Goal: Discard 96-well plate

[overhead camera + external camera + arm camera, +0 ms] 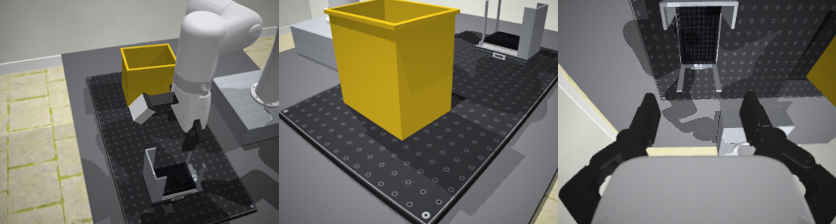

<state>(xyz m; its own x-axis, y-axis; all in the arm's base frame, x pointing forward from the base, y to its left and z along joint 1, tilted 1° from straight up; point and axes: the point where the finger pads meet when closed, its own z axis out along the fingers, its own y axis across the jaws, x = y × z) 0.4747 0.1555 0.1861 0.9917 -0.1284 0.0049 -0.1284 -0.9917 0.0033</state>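
Right now the black 96-well plate is 22 cm below my hand. Also, from my hand: tall grey rack wall: 17 cm below, 6 cm ahead, 1 cm to the right; yellow plastics bin W1: 39 cm to the right, 17 cm below, 10 cm behind; white 96-well plate: 23 cm below.
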